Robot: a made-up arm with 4 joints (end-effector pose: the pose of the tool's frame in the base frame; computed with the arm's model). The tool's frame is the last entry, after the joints.
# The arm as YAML. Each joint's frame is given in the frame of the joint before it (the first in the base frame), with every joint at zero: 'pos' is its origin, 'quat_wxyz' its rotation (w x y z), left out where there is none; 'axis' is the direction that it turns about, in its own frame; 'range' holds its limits. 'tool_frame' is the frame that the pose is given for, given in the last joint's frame.
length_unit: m
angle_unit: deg
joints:
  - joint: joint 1
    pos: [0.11, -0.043, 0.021]
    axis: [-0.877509, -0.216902, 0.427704]
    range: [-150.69, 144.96]
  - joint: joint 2
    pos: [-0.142, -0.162, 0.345]
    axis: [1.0, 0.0, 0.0]
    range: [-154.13, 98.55]
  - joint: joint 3
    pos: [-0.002, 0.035, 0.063]
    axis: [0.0, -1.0, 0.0]
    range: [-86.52, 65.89]
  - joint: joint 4
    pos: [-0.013, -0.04, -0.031]
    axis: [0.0, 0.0, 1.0]
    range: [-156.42, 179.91]
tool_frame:
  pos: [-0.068, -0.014, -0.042]
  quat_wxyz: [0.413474, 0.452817, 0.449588, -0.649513]
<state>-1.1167 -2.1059 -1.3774 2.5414</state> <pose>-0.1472 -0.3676 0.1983 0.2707 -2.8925 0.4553</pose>
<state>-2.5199 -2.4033 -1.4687 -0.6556</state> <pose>-0.2041 -0.1541 0.0588 1.4634 -0.8078 2.2911</pose>
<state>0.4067 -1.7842 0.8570 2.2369</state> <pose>0.0203 -0.0229 0.4140 -2.5184 0.0299 -0.5559</pose>
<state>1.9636 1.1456 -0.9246 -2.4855</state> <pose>-0.2740 0.1430 0.1571 1.3192 -1.6333 -1.9220</pose>
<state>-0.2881 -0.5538 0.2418 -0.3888</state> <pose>-0.1007 -0.2631 0.3021 1.4000 0.5158 -1.8848</pose>
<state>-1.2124 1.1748 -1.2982 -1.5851</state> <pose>-0.2009 -0.4372 0.1688 0.2354 -2.0557 1.1736</pose>
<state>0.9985 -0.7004 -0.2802 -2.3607</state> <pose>-0.0858 0.0296 0.3093 2.2816 -1.6132 -0.7180</pose>
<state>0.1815 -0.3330 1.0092 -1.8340</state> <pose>0.0151 -0.0910 0.3686 -2.9201 -0.0298 0.9740</pose>
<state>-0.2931 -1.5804 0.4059 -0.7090</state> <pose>-0.0821 -0.2909 0.2922 0.9364 -0.4748 -1.5880</pose>
